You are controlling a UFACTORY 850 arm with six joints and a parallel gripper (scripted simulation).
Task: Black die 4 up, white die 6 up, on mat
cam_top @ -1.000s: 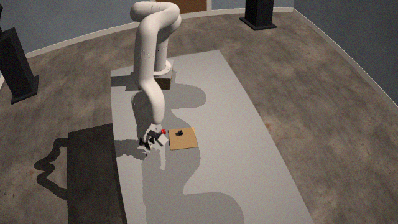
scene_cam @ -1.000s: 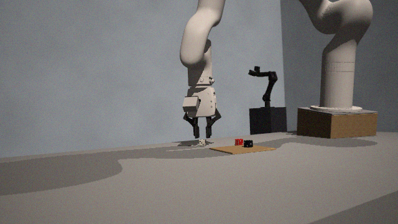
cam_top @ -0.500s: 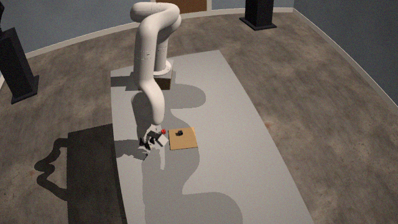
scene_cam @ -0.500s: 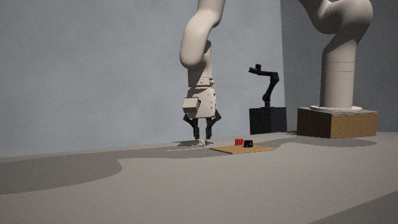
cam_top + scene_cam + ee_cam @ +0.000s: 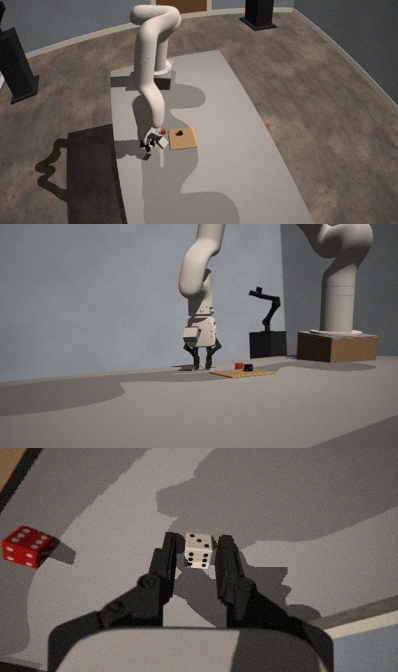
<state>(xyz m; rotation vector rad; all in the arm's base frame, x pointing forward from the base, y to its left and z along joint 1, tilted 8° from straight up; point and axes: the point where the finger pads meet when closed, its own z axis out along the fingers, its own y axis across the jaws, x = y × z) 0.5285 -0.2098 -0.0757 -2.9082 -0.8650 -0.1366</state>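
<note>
My gripper is now 2 cm above the white die. From my hand the other things lie so: tan mat 18 cm to the left, 2 cm below, 1 cm ahead; then red die 10 cm to the left, 7 cm behind, 2 cm below; then black die 18 cm to the left, 2 cm behind, 1 cm below.
</note>
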